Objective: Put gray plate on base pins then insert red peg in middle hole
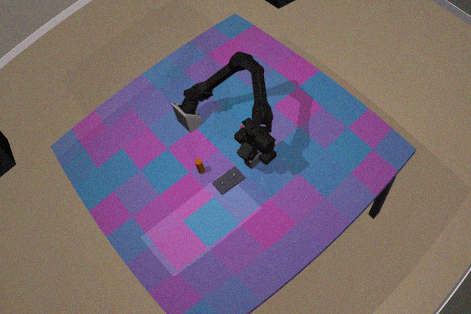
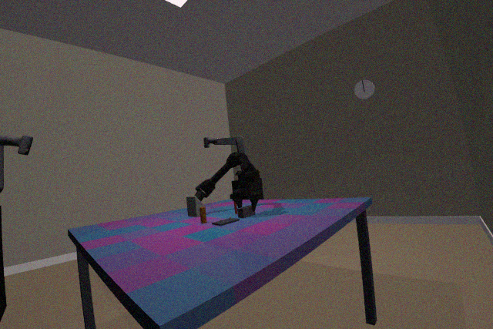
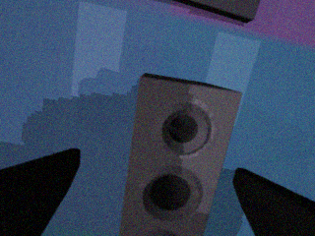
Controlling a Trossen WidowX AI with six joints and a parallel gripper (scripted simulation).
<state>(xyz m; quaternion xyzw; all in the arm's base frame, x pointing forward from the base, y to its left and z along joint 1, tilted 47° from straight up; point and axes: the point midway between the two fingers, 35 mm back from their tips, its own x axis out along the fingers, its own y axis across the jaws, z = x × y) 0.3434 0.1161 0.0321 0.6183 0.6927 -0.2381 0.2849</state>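
The gray plate is 1 cm above my gripper tip. Also, from my gripper tip: red peg (12 cm behind, 3 cm to the left, 1 cm above); then orange cylinder (11 cm behind, 21 cm to the right, 1 cm above); then dark base (15 cm to the right, 2 cm below).
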